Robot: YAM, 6 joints.
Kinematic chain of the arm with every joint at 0, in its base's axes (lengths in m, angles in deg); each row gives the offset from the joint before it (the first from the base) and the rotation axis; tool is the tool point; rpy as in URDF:
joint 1: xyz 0 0 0.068 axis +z
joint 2: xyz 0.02 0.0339 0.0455 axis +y
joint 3: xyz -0.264 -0.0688 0 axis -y
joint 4: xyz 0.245 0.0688 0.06 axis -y
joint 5: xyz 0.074 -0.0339 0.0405 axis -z
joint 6: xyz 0.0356 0 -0.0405 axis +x
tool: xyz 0 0 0 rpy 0 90 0
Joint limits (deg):
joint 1: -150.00..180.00
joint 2: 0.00..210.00
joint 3: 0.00..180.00
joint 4: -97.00..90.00
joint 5: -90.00..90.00
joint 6: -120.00..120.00
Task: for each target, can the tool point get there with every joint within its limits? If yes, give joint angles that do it. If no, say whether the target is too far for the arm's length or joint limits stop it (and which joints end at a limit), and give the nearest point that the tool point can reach.
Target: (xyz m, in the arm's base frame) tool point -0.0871 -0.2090 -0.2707
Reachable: yes | joints -104.06 191.18 78.04 13.72 71.44 66.93
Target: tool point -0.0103 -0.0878 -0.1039
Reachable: yes | joints -91.96 165.32 40.68 -28.81 11.82 10.30
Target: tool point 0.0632 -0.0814 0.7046
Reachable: yes | joints -48.00 88.68 136.83 57.82 12.22 96.92
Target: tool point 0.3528 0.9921 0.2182
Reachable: no: too far | nearest point 0.2153 0.6055 0.1766 | short by 0.412 m
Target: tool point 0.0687 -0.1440 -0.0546
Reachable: yes | joints -53.11 143.37 34.14 -15.38 62.35 87.13
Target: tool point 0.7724 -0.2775 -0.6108
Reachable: no: too far | nearest point 0.4706 -0.1691 -0.2788 | short by 0.462 m
